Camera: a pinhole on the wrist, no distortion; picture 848 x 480 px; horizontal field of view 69.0 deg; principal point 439.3 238.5 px. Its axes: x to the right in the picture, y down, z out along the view. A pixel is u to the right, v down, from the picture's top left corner.
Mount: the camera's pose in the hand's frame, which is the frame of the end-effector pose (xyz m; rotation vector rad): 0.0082 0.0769 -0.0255 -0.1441 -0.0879 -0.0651
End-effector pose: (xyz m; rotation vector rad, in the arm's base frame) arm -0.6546 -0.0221 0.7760 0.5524 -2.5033 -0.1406
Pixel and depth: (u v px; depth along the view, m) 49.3 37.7 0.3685
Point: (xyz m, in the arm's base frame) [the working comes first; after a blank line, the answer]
In the camera's frame: -0.2330 -0.1199 0.3685

-0.6496 0.1043 0.3704
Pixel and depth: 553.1 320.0 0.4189
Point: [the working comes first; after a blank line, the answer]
In the camera's frame: 0.0773 0.0553 0.4189

-0.9758 0.1193 0.5214
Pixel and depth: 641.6 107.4 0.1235
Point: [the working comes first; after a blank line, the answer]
In the camera's frame: 0.0405 -0.0262 0.1235

-0.7629 0.0215 0.7224
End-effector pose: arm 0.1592 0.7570 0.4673 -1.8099 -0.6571 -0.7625
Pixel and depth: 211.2 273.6 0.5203
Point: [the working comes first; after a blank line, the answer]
In the camera's frame: -0.1924 0.0296 0.5203

0.2474 1.1110 0.0535
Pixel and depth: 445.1 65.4 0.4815
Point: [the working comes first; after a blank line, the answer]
In the camera's frame: 0.0045 -0.1351 0.4815

0.2379 1.1896 0.3008
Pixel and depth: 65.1 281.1 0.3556
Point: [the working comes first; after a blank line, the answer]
In the camera's frame: -0.2157 0.0246 0.3556

0.1882 0.9654 0.1082
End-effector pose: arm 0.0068 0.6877 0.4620 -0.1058 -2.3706 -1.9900
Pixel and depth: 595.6 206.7 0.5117
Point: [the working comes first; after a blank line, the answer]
In the camera's frame: 0.1296 -0.0264 0.5117

-0.0714 1.1973 0.4993
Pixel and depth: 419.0 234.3 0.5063
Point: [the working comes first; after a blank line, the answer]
In the camera's frame: -0.0167 -0.0034 0.5063

0.0737 1.1774 0.5218
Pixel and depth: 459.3 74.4 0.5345
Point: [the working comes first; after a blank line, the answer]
In the camera's frame: 0.0173 -0.1422 0.5345

0.0418 1.2044 0.3823
